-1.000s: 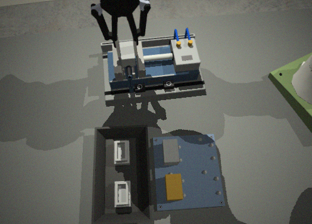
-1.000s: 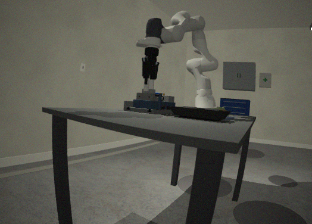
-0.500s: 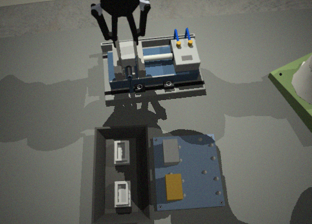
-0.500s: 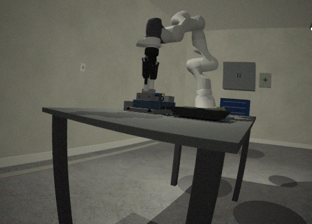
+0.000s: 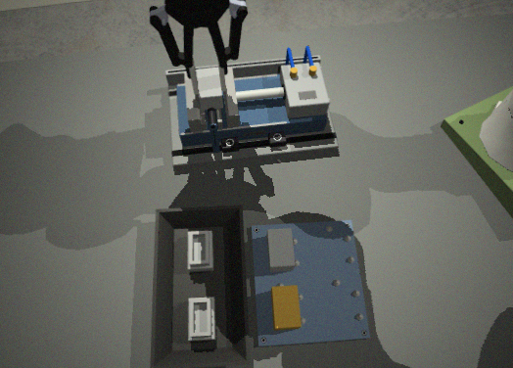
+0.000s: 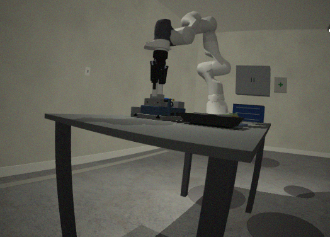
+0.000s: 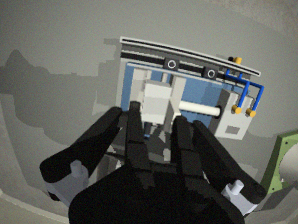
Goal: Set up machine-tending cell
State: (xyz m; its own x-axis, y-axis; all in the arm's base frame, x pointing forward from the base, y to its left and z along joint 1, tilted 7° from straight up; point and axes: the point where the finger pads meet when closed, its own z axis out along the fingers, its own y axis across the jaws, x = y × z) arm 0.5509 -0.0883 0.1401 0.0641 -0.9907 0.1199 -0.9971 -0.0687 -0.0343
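Now: hand 3 cm short of the fixed jaw, 1 cm to the right of it and 6 cm above it. From my hand the other things lie so: work stop (5 cm to the left, 5 cm below); moving jaw (3 cm behind, 6 cm below); vise (7 cm behind, 10 cm below).
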